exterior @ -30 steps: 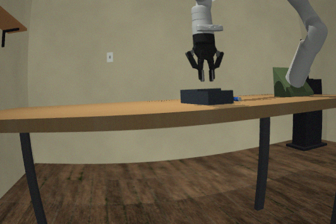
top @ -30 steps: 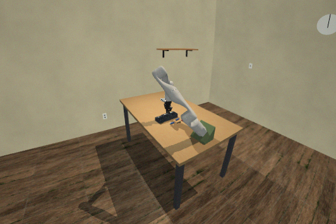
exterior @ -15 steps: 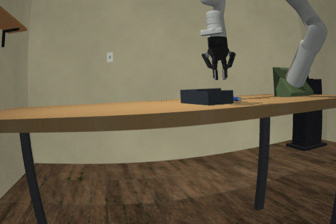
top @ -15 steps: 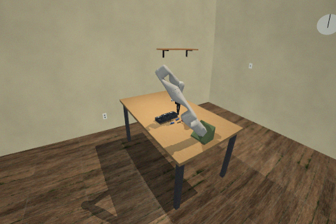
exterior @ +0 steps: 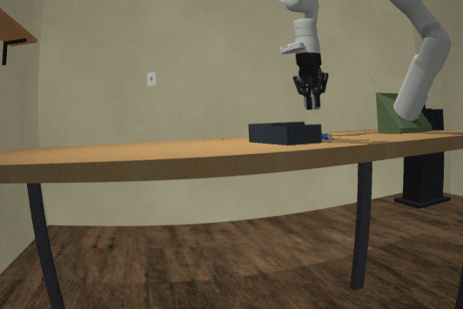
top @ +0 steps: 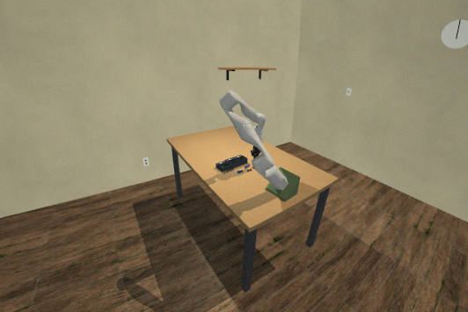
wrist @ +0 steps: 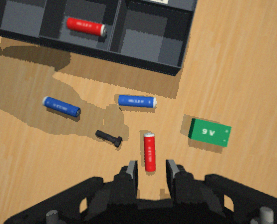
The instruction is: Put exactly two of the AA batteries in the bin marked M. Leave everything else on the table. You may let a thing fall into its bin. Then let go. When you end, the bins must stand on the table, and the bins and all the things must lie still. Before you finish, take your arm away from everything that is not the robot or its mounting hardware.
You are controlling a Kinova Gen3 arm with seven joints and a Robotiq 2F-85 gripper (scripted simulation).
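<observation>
Now: hand 90 mm above the red AA battery. Also, from my hand: black screw 50 mm to the left, 90 mm below; then green 9V battery 50 mm ahead, 70 mm to the right, 90 mm below; then blue AA battery 20 mm ahead, 130 mm to the left, 90 mm below.
</observation>
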